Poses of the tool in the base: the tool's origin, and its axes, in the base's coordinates. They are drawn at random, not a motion.
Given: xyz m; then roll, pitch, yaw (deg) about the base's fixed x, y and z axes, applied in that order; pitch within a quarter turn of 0, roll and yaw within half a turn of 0.
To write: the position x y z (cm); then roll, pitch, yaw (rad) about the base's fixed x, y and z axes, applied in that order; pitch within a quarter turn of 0, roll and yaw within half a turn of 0. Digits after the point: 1 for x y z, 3 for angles.
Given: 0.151, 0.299, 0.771, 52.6, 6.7, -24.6
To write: 15.1, 29.9, 77.1, 0.918, 0.117, -0.429
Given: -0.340, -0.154, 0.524, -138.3, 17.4, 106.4
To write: -34.0, -15.4, 52.4, -2.414, 0.304, 1.857
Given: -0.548, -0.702, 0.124, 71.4, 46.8, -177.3
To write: -54.8, -70.2, 12.4, 1.246, 0.817, -3.094
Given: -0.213, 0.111, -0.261, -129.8, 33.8, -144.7
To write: -21.3, 11.1, -26.1, -2.265, 0.590, -2.525
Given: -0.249, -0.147, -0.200, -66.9, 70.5, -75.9
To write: -24.9, -14.7, -20.0, -1.168, 1.230, -1.325
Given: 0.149, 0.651, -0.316, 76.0, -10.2, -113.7
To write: 14.9, 65.1, -31.6, 1.326, -0.178, -1.984
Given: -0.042, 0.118, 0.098, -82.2, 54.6, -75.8
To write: -4.2, 11.8, 9.8, -1.435, 0.953, -1.323
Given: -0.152, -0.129, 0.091, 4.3, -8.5, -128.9
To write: -15.2, -12.9, 9.1, 0.075, -0.148, -2.250
